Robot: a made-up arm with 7 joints.
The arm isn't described. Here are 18 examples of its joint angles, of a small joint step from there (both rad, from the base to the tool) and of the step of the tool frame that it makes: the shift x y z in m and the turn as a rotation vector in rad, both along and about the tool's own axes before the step.
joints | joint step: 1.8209 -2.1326 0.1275 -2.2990 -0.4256 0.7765 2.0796 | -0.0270 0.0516 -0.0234 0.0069 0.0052 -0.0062 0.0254
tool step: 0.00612 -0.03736 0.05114 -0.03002 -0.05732 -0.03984
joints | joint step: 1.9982 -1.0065 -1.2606 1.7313 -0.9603 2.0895 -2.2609 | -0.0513 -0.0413 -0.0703 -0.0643 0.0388 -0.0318 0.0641
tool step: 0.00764 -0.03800 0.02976 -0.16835 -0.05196 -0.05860
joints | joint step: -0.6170 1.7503 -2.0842 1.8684 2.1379 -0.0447 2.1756 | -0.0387 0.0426 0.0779 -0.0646 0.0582 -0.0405 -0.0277
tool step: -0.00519 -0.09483 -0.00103 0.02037 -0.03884 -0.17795
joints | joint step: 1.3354 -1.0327 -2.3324 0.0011 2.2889 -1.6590 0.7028 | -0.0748 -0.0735 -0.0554 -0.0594 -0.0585 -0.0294 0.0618
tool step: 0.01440 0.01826 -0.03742 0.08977 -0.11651 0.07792
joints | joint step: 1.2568 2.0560 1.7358 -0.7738 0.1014 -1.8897 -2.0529 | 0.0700 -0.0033 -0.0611 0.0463 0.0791 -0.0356 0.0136
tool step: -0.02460 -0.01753 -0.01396 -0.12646 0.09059 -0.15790
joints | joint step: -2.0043 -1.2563 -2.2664 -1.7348 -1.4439 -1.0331 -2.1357 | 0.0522 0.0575 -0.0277 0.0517 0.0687 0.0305 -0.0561
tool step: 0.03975 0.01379 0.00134 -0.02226 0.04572 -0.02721
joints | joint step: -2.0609 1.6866 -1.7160 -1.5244 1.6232 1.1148 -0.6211 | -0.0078 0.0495 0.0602 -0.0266 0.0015 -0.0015 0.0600
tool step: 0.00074 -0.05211 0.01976 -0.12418 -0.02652 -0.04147
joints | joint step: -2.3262 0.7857 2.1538 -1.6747 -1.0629 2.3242 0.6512 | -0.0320 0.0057 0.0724 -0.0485 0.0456 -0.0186 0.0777
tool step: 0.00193 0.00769 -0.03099 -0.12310 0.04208 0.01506
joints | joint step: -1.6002 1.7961 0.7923 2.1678 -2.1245 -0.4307 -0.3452 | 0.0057 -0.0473 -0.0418 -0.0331 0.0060 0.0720 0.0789
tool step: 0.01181 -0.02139 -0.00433 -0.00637 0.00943 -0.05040
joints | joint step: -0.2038 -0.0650 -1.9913 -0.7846 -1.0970 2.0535 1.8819 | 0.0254 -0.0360 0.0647 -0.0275 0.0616 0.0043 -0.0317
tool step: -0.00386 0.00683 0.01176 -0.00469 -0.02759 0.00644
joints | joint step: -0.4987 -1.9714 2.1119 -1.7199 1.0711 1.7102 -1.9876 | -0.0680 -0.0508 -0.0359 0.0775 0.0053 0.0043 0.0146
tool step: -0.02104 -0.10477 -0.00071 -0.02344 -0.00411 -0.15559
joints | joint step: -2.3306 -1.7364 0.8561 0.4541 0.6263 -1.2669 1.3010 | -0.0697 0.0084 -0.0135 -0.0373 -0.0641 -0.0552 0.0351
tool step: -0.01463 0.01514 0.03912 -0.00777 -0.07646 0.03227
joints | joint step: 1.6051 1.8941 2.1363 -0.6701 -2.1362 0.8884 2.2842 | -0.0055 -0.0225 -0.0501 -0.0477 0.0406 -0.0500 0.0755
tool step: 0.00200 -0.03093 -0.00378 0.02213 -0.02243 -0.05099
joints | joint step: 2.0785 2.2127 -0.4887 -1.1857 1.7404 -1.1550 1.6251 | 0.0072 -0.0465 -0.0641 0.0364 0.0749 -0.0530 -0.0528
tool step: 0.02144 -0.05485 0.01852 -0.06728 -0.09531 -0.05426
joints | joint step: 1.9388 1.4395 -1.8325 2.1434 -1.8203 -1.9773 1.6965 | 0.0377 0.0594 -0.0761 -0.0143 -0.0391 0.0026 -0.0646
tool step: -0.00544 -0.00982 -0.01218 0.15330 -0.00530 -0.11010
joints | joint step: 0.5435 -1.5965 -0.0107 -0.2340 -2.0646 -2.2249 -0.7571 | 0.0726 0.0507 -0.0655 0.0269 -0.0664 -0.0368 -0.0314
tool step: 0.01761 0.04743 -0.02239 0.14433 -0.08767 -0.01569
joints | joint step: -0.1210 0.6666 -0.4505 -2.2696 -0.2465 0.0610 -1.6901 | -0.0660 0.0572 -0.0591 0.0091 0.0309 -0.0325 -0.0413
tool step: -0.00460 0.06276 -0.07738 0.08854 0.13948 0.10195
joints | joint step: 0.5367 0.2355 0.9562 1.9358 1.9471 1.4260 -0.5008 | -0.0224 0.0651 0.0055 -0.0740 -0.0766 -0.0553 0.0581
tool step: 0.00999 0.00445 0.00311 -0.14060 -0.03411 0.03252
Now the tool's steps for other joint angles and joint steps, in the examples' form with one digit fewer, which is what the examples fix.
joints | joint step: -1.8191 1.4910 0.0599 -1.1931 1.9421 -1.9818 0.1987 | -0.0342 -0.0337 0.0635 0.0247 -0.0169 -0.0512 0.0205
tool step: 0.0064 0.0049 0.0020 0.0598 -0.0393 0.0537
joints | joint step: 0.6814 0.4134 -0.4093 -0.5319 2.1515 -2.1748 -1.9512 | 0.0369 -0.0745 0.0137 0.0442 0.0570 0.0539 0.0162
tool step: 0.0150 0.0152 0.0291 -0.0083 -0.0773 -0.0202
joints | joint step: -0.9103 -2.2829 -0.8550 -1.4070 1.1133 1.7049 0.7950 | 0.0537 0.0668 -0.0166 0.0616 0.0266 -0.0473 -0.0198
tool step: -0.0303 0.0854 -0.0134 0.0855 0.0308 0.1635
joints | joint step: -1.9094 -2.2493 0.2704 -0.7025 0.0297 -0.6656 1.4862 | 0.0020 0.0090 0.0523 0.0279 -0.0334 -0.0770 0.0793
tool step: 0.0103 0.0268 0.0316 -0.0061 -0.1111 0.0335
